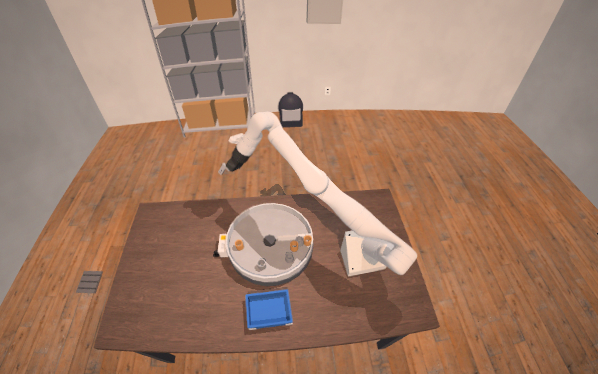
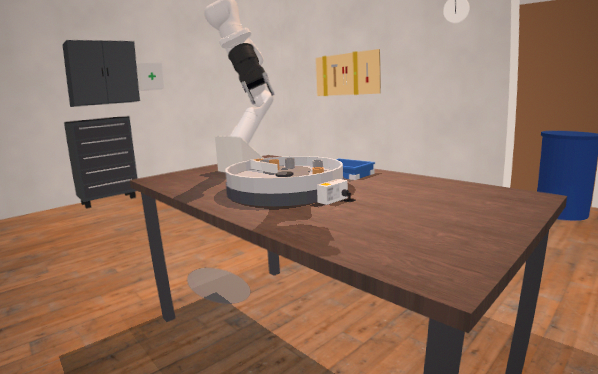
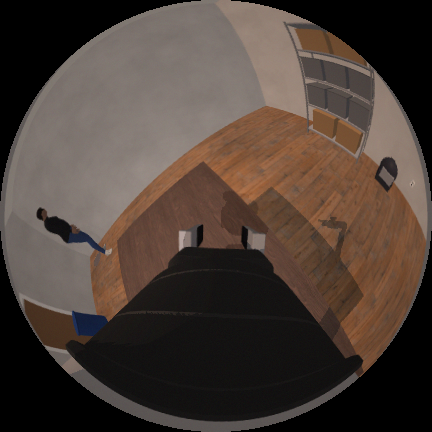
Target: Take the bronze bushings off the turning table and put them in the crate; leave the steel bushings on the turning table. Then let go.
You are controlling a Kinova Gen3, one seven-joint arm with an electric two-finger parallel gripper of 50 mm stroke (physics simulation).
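Pixels of known places: gripper, fingertip midpoint: [image 1: 224, 171] [image 2: 263, 98] [image 3: 221, 233]; arm's base, link origin: [image 1: 370, 245] [image 2: 236, 146].
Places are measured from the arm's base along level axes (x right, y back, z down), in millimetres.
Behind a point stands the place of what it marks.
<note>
The turning table [image 1: 270, 277] @[x -58, y -476, z 32 mm] [image 2: 272, 186] @[x 325, y -575, z 56 mm] is a round tray with a pale rim. Three bronze bushings stand on it: one bronze bushing [image 1: 239, 245] [image 2: 318, 170] at the left, another bronze bushing [image 1: 294, 246] right of the hub, and a third bronze bushing [image 1: 307, 240] by the right rim. Steel bushings stand there too: one steel bushing [image 1: 261, 264] at the front, one steel bushing [image 1: 289, 257] front right, and one steel bushing [image 1: 299, 241] between the two right bronze ones. The blue crate [image 1: 268, 308] @[x -170, y -506, z 114 mm] [image 2: 356, 168] @[x -114, y -597, z 73 mm] is empty. My gripper [image 1: 222, 170] @[x 389, y -627, z -210 mm] [image 2: 263, 98] @[x 389, y -627, z -210 mm] [image 3: 221, 233] @[x 389, y -627, z -210 mm] is open and empty, high above and away from the bushings.
A pale bar [image 1: 285, 238] @[x 138, y -380, z 45 mm] [image 2: 265, 166] @[x 143, y -352, z 44 mm] crosses the turning table from near its hub to the right rim. A white box [image 1: 223, 246] @[x 149, y -687, z 60 mm] [image 2: 332, 191] @[x 198, y -709, z 82 mm] with a black knob adjoins its left side. The arm's base [image 1: 354, 255] @[x -25, y -83, z 23 mm] stands to its right. A person [image 3: 59, 227] stands beyond the table.
</note>
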